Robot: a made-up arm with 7 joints.
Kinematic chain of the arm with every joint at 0, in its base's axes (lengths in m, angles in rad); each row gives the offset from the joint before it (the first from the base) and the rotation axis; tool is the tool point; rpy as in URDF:
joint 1: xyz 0 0 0.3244 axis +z
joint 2: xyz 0 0 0 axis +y
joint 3: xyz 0 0 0.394 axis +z
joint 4: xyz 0.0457 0 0 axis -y
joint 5: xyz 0.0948 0 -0.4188 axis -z
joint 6: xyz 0 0 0 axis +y
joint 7: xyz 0.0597 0 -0.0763 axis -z
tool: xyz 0 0 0 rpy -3.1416 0 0
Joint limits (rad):
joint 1: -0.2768..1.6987
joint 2: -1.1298..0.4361
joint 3: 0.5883..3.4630
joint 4: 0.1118..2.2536
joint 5: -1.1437..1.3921
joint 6: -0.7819..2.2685
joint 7: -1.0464..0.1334
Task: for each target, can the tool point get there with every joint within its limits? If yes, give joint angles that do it. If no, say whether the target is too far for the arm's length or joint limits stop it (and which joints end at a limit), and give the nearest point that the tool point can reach.
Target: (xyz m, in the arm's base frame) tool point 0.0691 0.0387 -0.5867
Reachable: no: joint limits stop it (at a limit: joint 1, joint 2) | nearest point 0.0601 -0.1785 -0.0379 | short by 0.590 m
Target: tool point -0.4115 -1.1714 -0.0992
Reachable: no: too far | nearest point -0.2718 -0.7736 0.1689 | short by 0.500 m
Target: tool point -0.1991 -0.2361 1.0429
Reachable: yes | joints 1.2134 0.2093 2.8095 2.0774 0.5472 1.6928 -0.3259
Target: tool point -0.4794 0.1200 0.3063
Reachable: yes | joints -0.0983 -0.2637 3.0320 0.7145 0.3872 0.0925 -0.8388
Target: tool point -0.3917 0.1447 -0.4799
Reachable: no: joint limits stop it (at a limit: joint 1, joint 2) | nearest point -0.3783 0.1271 -0.0742 | short by 0.406 m
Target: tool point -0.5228 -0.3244 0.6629
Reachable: yes | joints 0.6797 -0.3441 3.0038 1.8689 -0.1305 2.0062 -0.6351
